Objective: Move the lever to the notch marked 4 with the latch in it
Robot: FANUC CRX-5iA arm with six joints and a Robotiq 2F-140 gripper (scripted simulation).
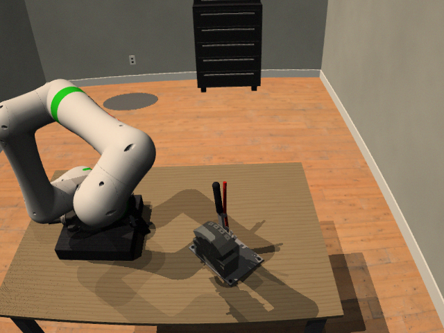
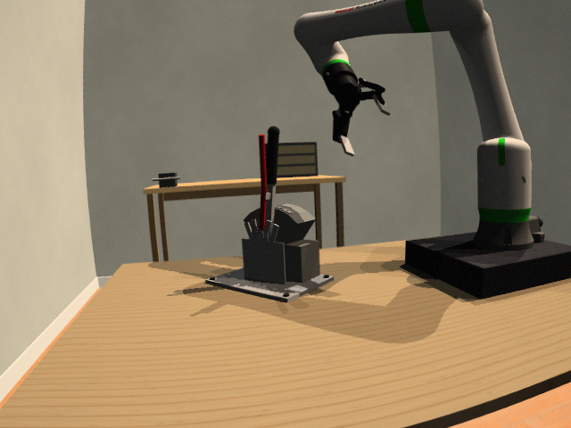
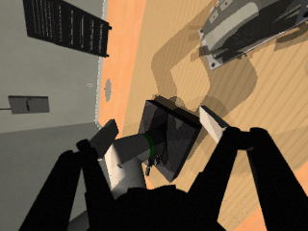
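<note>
My hand is 28 cm short of the red bar, 3 cm to the right of it and 14 cm above it.
</note>
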